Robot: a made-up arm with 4 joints. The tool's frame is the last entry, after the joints.
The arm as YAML. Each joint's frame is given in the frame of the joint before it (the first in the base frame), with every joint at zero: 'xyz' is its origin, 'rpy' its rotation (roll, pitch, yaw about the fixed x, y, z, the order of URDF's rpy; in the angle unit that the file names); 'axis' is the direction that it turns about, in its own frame. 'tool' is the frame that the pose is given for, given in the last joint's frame.
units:
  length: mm
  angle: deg
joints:
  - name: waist
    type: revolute
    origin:
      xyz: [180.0, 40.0, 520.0]
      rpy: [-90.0, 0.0, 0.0]
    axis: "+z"
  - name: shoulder
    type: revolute
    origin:
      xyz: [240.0, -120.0, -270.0]
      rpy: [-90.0, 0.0, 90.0]
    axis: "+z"
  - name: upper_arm
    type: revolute
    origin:
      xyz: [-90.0, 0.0, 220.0]
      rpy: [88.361, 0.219, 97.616]
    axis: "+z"
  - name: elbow
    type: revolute
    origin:
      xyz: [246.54, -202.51, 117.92]
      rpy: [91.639, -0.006, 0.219]
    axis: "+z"
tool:
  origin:
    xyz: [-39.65, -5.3, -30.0]
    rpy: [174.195, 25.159, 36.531]
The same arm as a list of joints. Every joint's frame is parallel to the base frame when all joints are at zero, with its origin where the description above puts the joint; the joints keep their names.
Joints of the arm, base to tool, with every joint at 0 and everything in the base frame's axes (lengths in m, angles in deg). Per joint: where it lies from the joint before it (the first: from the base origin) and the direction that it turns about. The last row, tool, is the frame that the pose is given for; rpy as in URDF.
waist: axis +y origin 0.18 0.04 0.52
shoulder: axis -x origin 0.24 -0.27 0.12
upper_arm: axis -0.028599 -0.132594 -0.990758 origin -0.22 0 0.09
elbow: axis +x origin 0.2 -0.26 -0.09
tool: origin -0.03 0.04 0 rpy 70.98 25.95 -118.22

